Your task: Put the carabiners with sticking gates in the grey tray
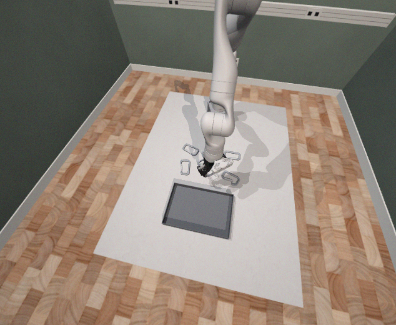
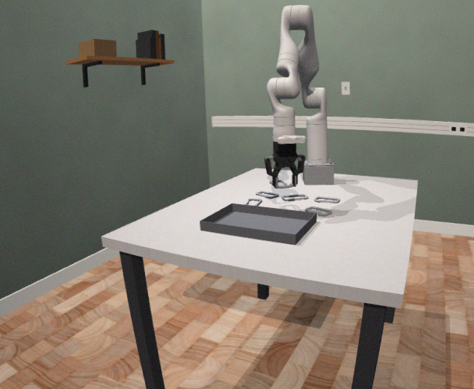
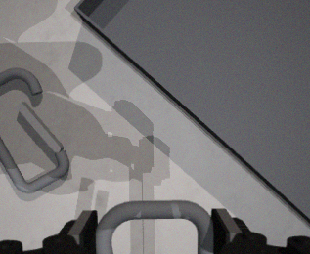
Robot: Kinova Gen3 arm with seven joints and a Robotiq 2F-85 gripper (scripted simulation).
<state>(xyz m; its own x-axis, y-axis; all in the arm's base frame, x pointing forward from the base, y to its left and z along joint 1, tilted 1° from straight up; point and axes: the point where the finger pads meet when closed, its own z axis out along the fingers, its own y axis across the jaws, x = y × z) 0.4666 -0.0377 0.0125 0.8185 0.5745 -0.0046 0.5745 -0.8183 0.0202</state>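
The grey tray lies 160 mm ahead of my hand, 40 mm to the right of it and 90 mm below it.
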